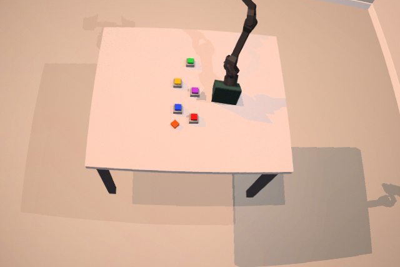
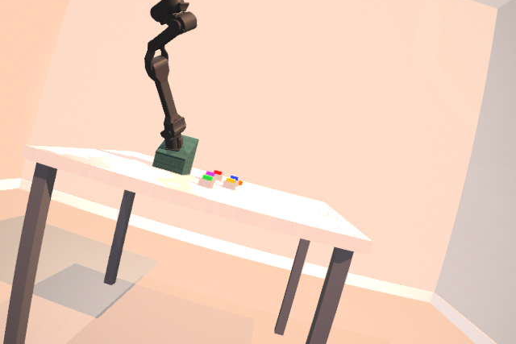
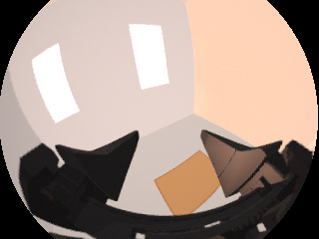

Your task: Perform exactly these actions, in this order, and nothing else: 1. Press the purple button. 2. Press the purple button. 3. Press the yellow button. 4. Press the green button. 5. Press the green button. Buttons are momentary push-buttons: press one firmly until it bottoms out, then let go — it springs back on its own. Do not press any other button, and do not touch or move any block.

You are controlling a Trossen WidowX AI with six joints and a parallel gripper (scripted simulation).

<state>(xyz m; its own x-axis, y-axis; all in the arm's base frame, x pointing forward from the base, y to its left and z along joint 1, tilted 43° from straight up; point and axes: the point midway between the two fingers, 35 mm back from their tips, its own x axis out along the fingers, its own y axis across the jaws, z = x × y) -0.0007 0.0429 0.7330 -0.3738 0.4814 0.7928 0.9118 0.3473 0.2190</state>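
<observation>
Right now my gripper tip is 260 mm short of the purple button, 480 mm to the right of it and 670 mm above it. From my gripper tip the other things lie so: blue button 350 mm ahead, 580 mm to the left, 670 mm below; then yellow button 360 mm ahead, 420 mm to the left, 670 mm below; then green button 290 mm ahead, 280 mm to the left, 670 mm below.
</observation>
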